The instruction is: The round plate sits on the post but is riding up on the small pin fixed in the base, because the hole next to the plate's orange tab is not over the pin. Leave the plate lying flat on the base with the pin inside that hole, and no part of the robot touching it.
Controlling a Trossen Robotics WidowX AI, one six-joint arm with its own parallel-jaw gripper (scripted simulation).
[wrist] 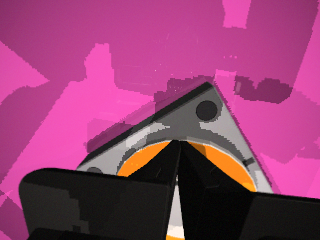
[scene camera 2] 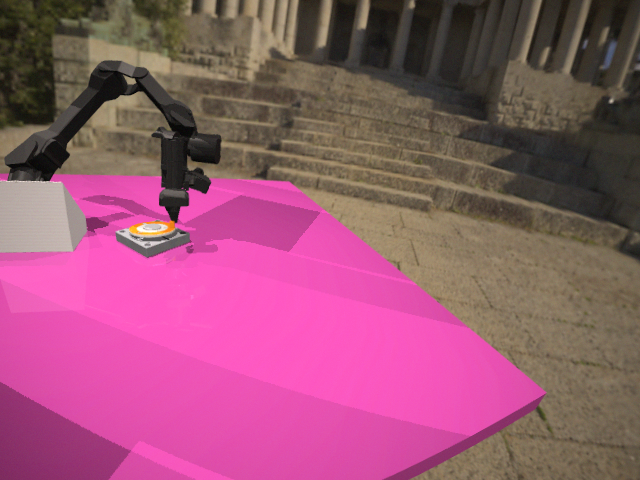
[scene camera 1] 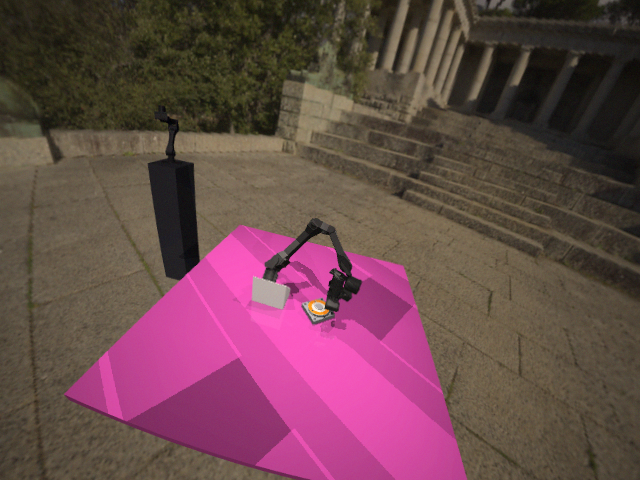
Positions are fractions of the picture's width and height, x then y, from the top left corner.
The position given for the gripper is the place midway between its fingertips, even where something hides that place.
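The gripper can be seen at (scene camera 2: 0.27,0.46) and (wrist: 0.56,0.61). The scene also has a grey square base, visible at (scene camera 2: 0.23,0.52) and (wrist: 0.63,0.47).
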